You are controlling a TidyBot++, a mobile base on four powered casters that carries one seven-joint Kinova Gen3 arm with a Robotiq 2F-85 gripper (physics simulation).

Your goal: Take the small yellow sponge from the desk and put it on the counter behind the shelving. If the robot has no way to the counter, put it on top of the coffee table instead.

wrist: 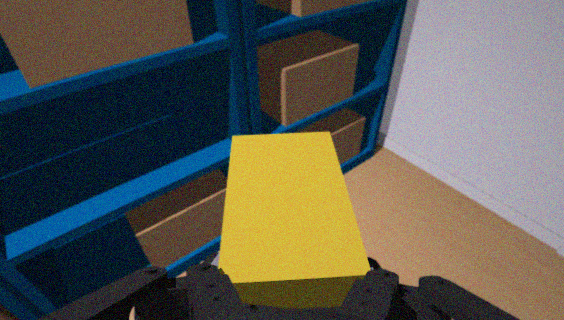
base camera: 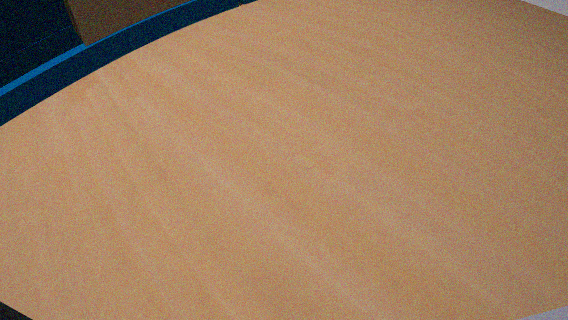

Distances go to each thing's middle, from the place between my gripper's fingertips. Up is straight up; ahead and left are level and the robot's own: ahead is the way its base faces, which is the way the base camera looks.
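Small yellow sponge point(wrist: 290, 237): 1 cm above my hand, 2 cm ahead of it.
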